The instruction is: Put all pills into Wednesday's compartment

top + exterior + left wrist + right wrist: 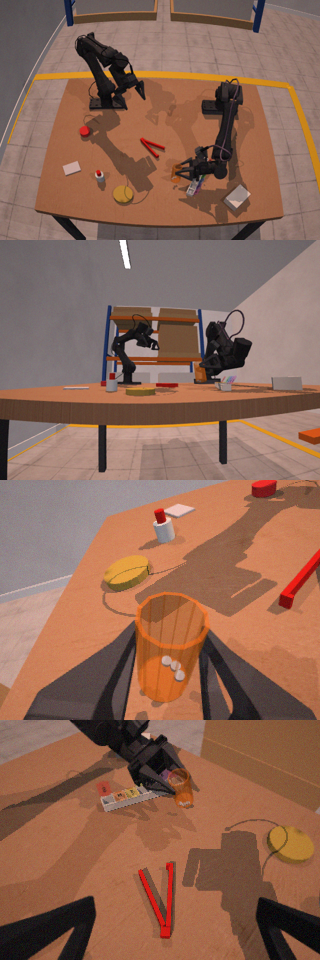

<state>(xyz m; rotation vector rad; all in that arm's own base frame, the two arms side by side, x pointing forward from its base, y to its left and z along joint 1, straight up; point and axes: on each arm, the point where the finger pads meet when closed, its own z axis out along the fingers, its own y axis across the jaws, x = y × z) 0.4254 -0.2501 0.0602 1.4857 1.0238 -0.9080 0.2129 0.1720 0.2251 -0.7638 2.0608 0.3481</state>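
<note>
Now: left hand 1 cm short of the orange vial and 4 cm above it. The rest, counted from my left hand: white box: 11 cm ahead, 28 cm to the left, 7 cm below; yellow disc: 10 cm ahead, 23 cm to the right, 8 cm below; red-capped bottle: 2 cm ahead, 34 cm to the right, 5 cm below.
</note>
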